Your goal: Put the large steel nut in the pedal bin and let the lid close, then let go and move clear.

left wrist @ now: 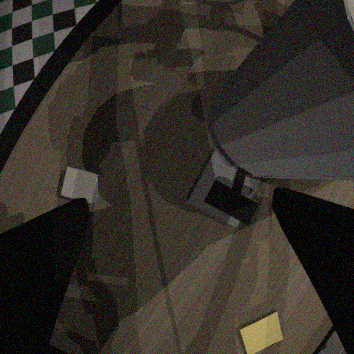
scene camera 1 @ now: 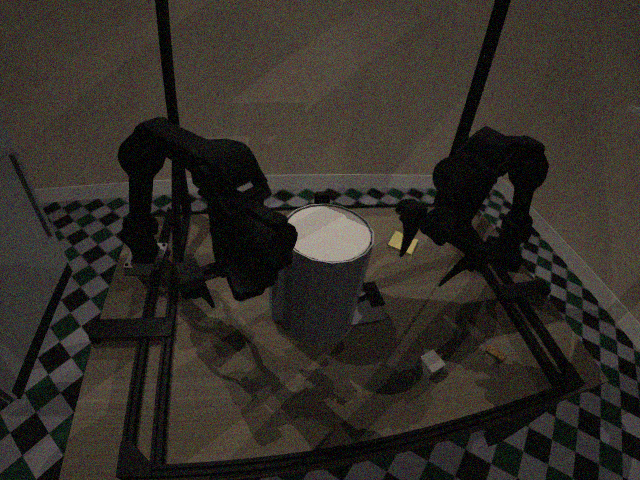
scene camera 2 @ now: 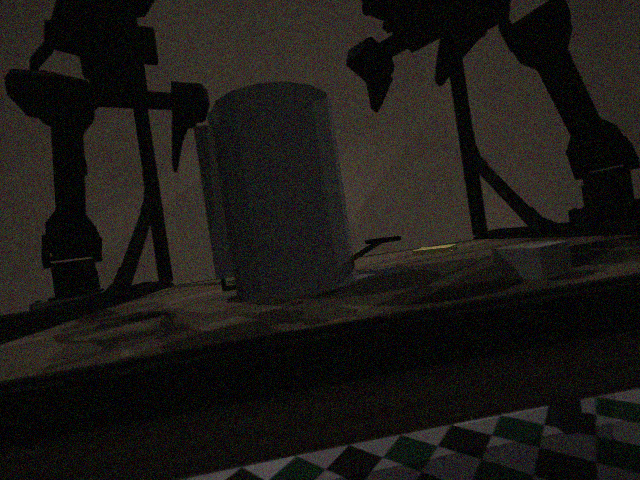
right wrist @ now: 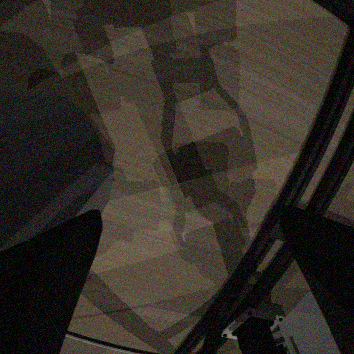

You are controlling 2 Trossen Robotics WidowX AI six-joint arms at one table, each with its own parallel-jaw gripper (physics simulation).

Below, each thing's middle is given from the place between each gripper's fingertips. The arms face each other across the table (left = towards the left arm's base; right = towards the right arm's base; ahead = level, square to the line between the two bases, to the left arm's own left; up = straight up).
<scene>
Now: the pale bin lid (scene camera 1: 325, 233) 90 mm behind my right hand, 160 mm to the left of it and 70 mm above it.
The pale bin lid lies 70 mm behind my left hand, 170 mm to the right of it and 20 mm above it.
</scene>
